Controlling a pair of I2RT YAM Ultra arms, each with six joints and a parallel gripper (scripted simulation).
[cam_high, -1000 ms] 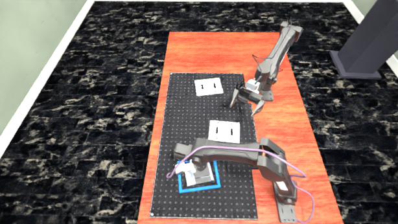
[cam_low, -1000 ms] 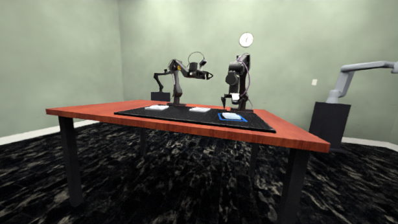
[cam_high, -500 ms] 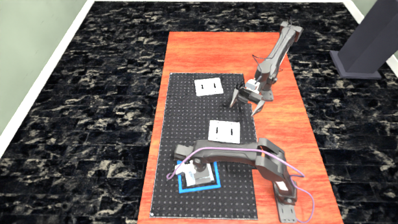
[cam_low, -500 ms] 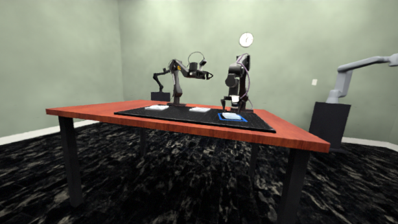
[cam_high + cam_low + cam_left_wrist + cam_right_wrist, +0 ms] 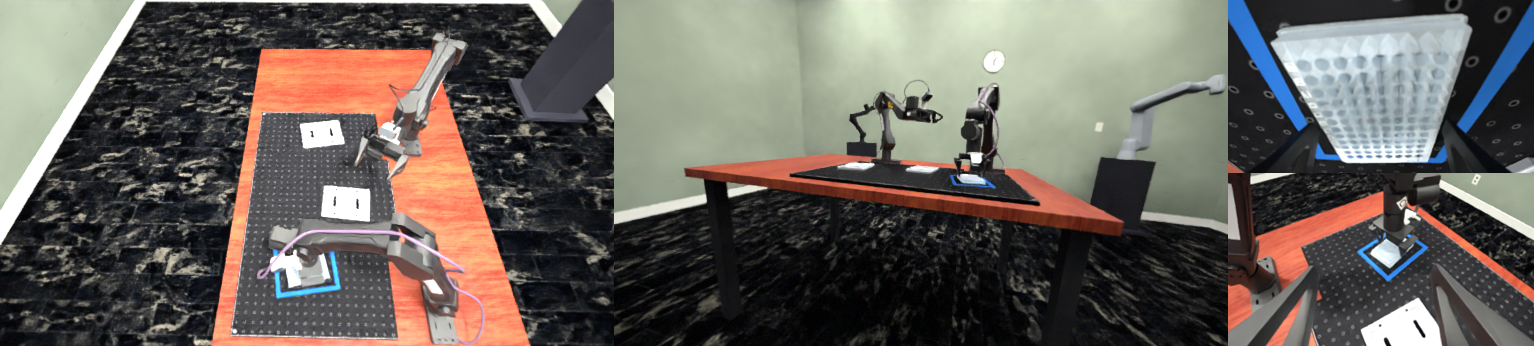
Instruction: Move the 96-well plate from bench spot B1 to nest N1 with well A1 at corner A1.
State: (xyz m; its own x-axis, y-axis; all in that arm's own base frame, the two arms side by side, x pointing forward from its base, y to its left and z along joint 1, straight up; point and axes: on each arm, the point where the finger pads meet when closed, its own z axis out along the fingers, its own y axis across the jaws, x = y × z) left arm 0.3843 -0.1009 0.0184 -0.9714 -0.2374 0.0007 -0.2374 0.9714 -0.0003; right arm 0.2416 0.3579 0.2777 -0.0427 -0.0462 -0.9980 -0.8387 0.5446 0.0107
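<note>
The 96-well plate is 1 cm below my left hand and 1 cm ahead of it. From my left hand the other things lie so: nest plate (55 cm to the right, 2 cm behind, 1 cm below).
</note>
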